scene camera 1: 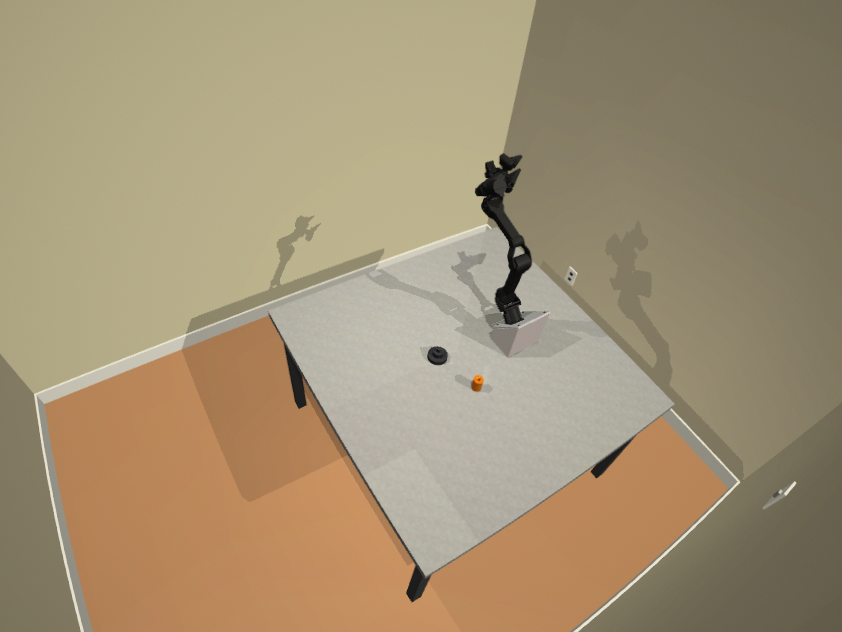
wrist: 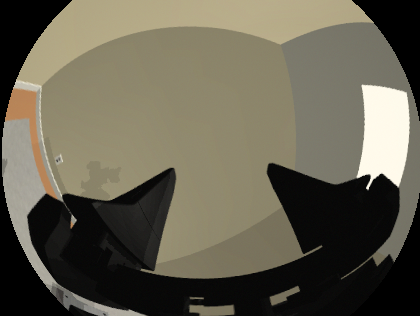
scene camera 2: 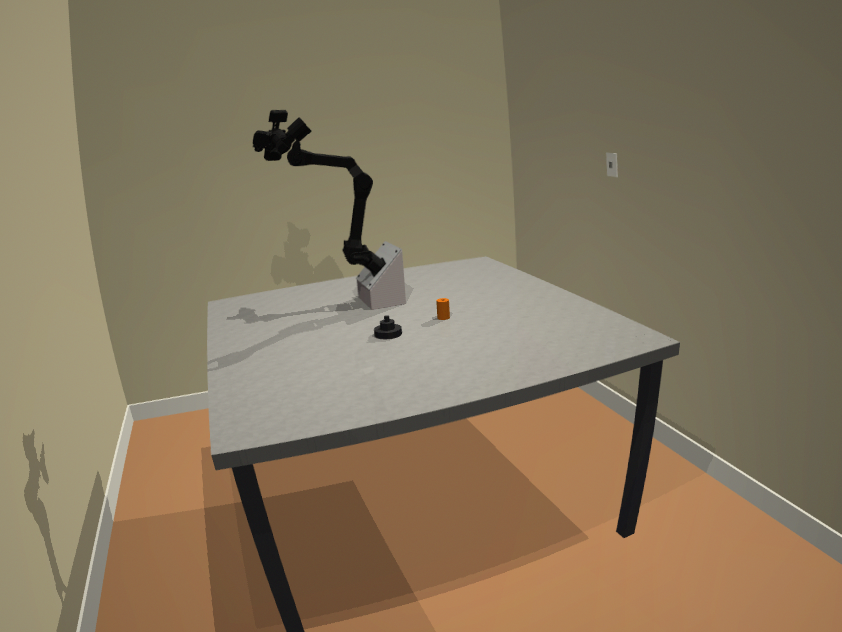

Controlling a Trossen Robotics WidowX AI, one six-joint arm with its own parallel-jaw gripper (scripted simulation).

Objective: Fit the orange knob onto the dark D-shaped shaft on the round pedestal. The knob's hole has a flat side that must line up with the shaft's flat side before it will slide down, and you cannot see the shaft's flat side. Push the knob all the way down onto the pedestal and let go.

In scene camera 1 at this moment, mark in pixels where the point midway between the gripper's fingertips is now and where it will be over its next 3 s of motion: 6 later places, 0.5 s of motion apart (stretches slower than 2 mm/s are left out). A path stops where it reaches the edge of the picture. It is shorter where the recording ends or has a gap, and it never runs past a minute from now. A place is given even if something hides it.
My gripper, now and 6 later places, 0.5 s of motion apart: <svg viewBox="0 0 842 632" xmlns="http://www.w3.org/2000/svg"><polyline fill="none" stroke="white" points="520,162 504,162 469,176 432,200 402,236 387,282 401,330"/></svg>
